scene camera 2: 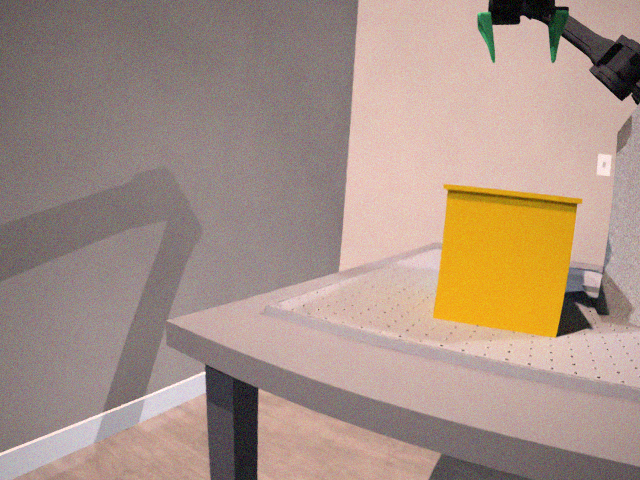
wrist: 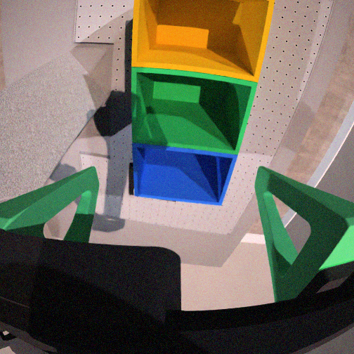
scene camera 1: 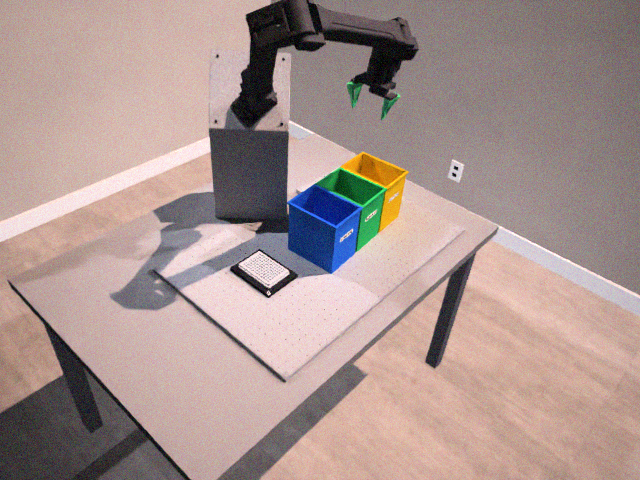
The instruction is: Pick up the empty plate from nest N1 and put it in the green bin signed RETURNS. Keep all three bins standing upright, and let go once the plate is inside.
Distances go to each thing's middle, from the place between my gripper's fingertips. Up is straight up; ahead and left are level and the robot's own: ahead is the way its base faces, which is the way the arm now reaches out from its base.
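The blue bin [scene camera 1: 323,226] is 1 cm behind my hand, 20 cm to the right of it and 31 cm below it. The white gridded plate [scene camera 1: 266,271] is slightly behind my hand, well to the right of it and well below it. I see that the yellow bin [scene camera 2: 505,258] is 2 cm ahead of my hand, 6 cm to the left of it and 31 cm below it. As for the green bin [scene camera 1: 369,195], my hand is 7 cm to the left of the green bin and 31 cm above it.
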